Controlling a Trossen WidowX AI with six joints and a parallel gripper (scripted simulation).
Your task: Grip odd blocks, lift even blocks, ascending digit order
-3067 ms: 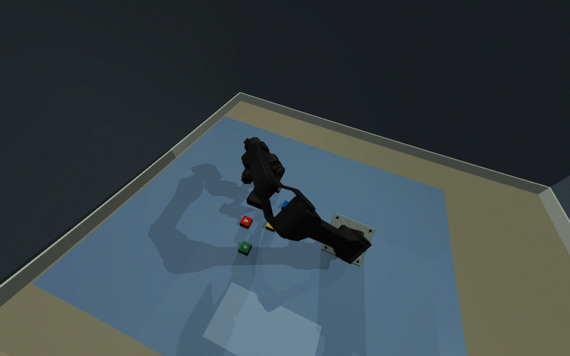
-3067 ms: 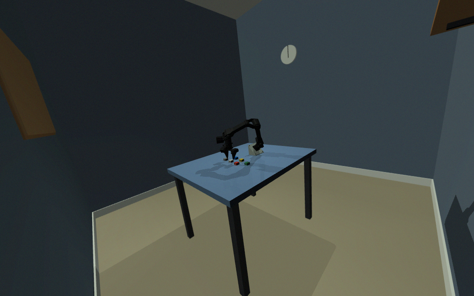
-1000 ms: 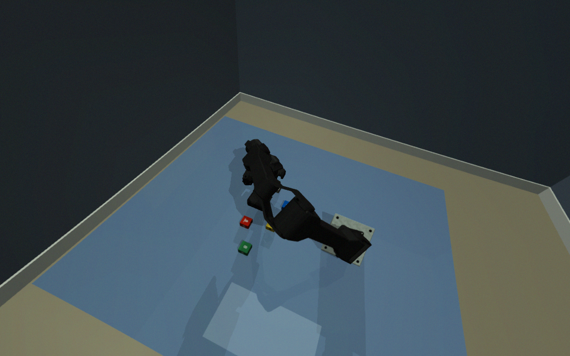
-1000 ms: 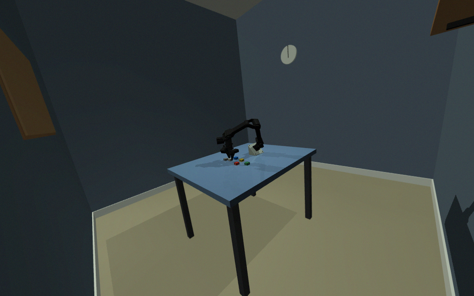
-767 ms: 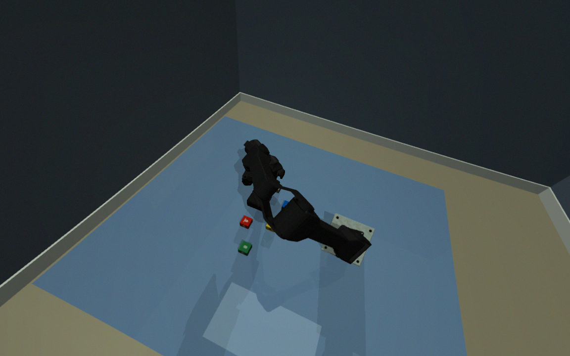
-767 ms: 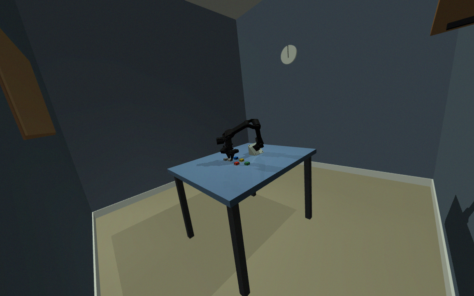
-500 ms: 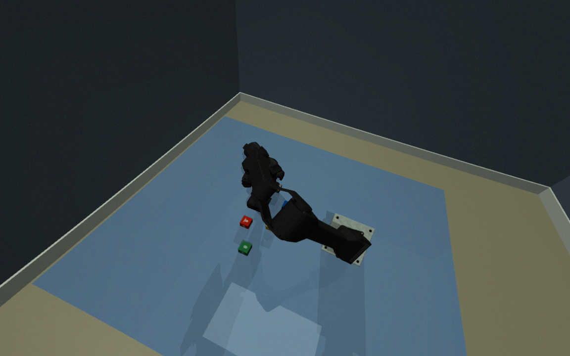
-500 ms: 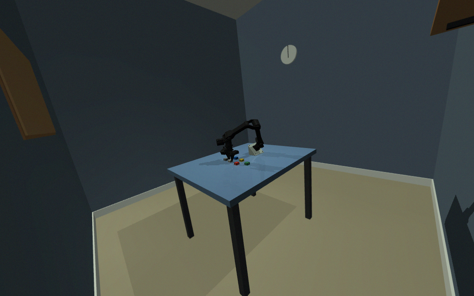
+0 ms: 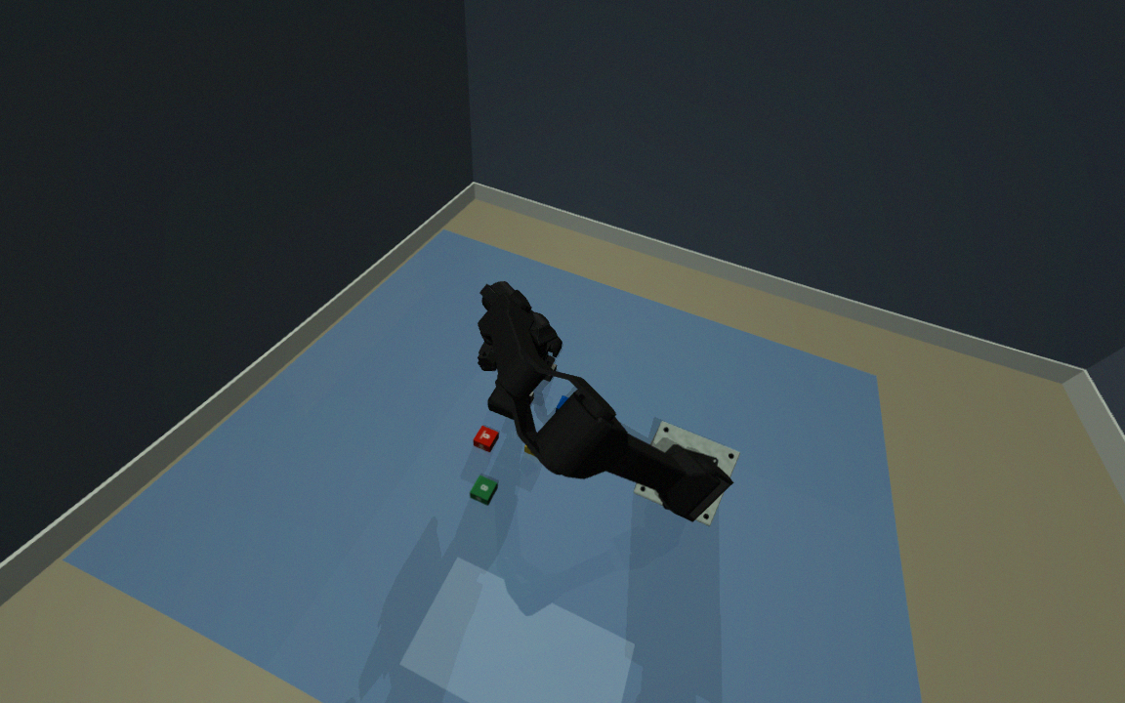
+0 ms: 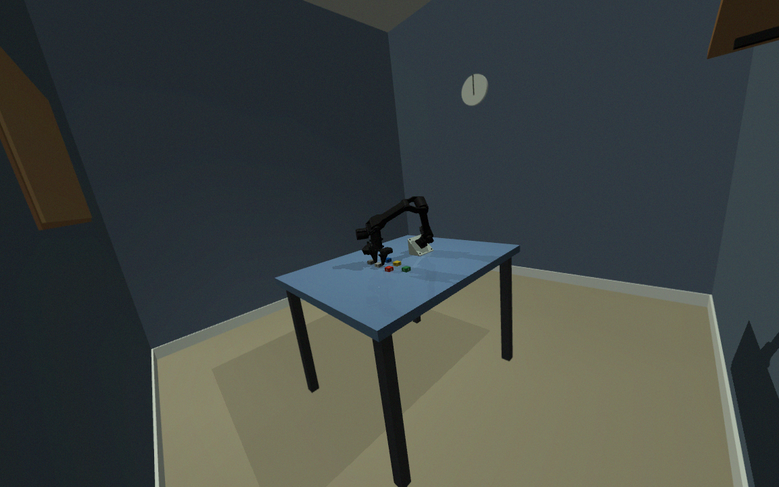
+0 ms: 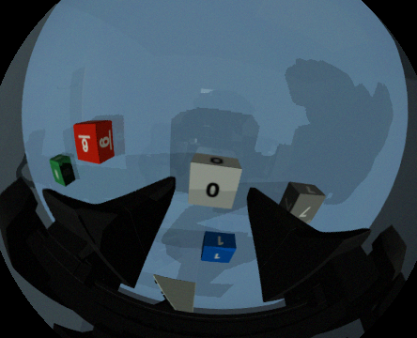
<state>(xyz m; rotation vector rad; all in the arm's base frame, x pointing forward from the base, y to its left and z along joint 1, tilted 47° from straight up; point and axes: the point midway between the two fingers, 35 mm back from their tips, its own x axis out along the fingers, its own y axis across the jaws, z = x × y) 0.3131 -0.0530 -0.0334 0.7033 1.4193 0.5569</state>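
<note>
The white block is 1 cm ahead of my gripper tip. Round my gripper tip: yellow block 8 cm to the left, 5 cm behind; then blue block 8 cm behind, 1 cm to the right; then grey block 8 cm to the right, 1 cm behind.
</note>
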